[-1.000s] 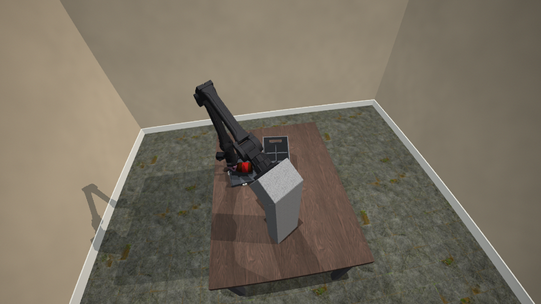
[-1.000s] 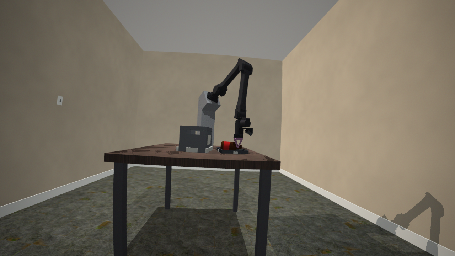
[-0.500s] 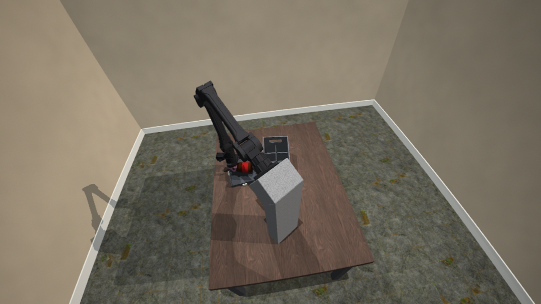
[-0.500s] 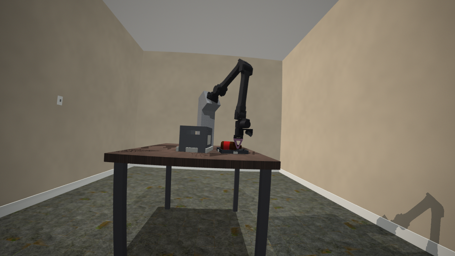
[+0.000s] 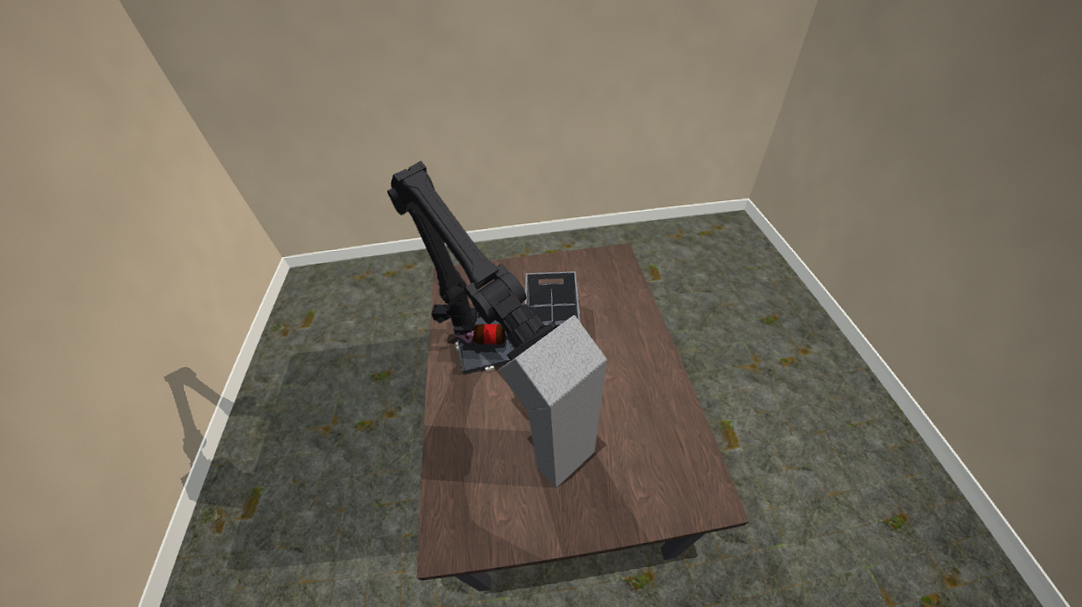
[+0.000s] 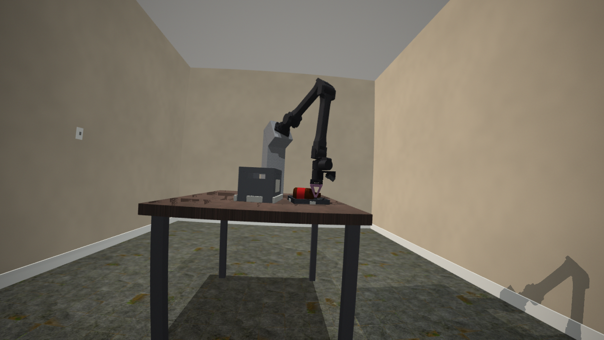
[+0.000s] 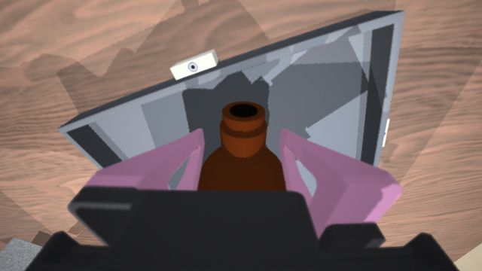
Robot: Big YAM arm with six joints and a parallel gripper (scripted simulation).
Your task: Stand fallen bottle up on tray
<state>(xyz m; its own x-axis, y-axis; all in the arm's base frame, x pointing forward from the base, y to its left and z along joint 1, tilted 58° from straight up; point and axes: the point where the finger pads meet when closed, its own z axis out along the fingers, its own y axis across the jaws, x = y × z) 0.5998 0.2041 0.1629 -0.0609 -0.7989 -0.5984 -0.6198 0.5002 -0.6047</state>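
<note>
Right now my hand is 50 mm to the left of the brown bottle. The rest, counted from my hand: dark grey tray 10 mm behind, 50 mm to the right, 30 mm below; dark crate 30 mm ahead, 310 mm to the right, 50 mm above.
</note>
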